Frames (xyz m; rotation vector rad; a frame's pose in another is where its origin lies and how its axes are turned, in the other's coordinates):
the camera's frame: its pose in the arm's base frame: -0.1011 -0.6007 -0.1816 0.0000 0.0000 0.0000
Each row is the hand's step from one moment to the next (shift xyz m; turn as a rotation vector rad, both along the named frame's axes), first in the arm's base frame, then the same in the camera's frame.
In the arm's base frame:
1: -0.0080 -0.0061 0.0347 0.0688 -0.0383 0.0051
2: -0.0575 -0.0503 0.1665 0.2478 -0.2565 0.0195
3: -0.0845 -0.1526 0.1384 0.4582 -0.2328 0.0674
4: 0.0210 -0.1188 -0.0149 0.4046 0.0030 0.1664
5: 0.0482 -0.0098 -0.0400 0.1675 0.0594 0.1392
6: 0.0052 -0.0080 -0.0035 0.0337 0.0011 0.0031
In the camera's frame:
1: -0.0080 -0.0061 0.0347 0.0688 -0.0383 0.0051
2: -0.0575 -0.0503 0.1665 0.2478 -0.2565 0.0195
3: -0.0845 -0.1526 0.1384 0.4582 -0.2328 0.0674
4: 0.0210 -0.1188 -0.0149 0.4046 0.0030 0.1664
5: 0.0482 -0.0098 -0.0400 0.1675 0.0594 0.1392
6: 0.0052 -0.0080 -0.0035 0.0337 0.0011 0.0031

